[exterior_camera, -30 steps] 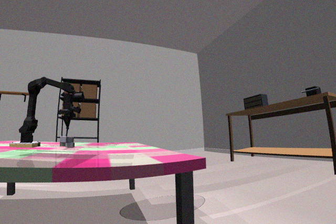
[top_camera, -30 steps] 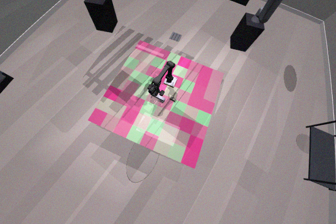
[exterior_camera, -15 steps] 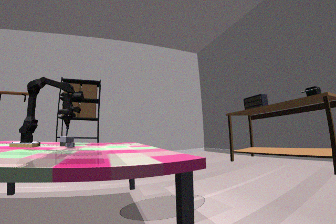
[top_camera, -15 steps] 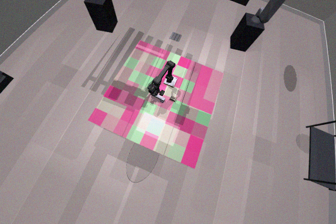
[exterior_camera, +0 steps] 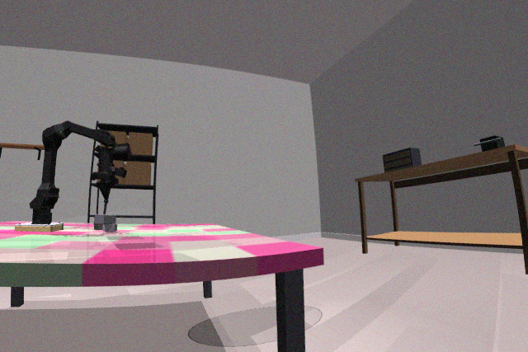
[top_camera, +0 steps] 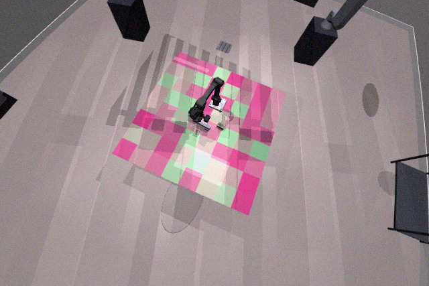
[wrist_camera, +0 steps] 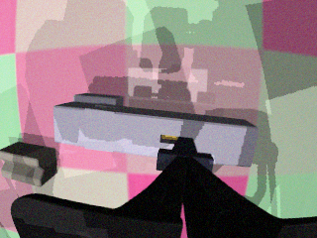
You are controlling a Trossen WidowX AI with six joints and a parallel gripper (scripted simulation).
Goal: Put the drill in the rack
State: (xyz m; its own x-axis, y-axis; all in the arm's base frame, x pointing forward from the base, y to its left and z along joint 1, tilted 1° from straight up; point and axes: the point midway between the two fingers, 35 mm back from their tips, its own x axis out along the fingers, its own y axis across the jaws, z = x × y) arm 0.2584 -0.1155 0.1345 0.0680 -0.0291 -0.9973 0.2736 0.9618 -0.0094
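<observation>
The drill is 8 cm below my gripper tip, 5 cm to the left of it and 1 cm ahead of it. The rest, counted from my gripper tip: grey fixture: 9 cm below, 3 cm to the left; rack: 21 cm to the left, 11 cm below, 2 cm behind.
</observation>
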